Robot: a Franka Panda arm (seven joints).
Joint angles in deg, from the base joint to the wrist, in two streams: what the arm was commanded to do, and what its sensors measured. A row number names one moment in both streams.
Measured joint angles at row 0: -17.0, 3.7, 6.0, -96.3, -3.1, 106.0, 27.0
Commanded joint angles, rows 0 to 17: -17.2, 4.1, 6.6, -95.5, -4.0, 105.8, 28.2; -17.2, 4.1, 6.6, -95.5, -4.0, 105.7, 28.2; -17.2, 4.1, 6.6, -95.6, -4.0, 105.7, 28.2; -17.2, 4.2, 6.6, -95.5, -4.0, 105.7, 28.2; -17.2, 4.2, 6.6, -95.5, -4.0, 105.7, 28.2; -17.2, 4.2, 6.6, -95.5, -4.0, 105.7, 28.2; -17.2, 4.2, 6.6, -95.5, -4.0, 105.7, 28.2; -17.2, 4.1, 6.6, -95.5, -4.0, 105.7, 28.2; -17.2, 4.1, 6.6, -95.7, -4.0, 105.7, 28.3; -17.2, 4.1, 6.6, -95.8, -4.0, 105.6, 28.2; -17.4, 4.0, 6.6, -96.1, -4.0, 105.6, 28.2; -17.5, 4.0, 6.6, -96.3, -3.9, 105.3, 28.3; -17.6, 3.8, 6.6, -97.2, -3.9, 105.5, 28.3; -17.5, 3.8, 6.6, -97.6, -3.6, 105.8, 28.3; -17.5, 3.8, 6.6, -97.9, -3.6, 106.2, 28.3; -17.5, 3.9, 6.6, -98.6, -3.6, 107.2, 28.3; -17.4, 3.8, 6.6, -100.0, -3.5, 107.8, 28.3; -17.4, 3.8, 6.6, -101.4, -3.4, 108.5, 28.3
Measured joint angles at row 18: -17.1, 3.9, 6.0, -98.1, -3.1, 106.4, 27.0
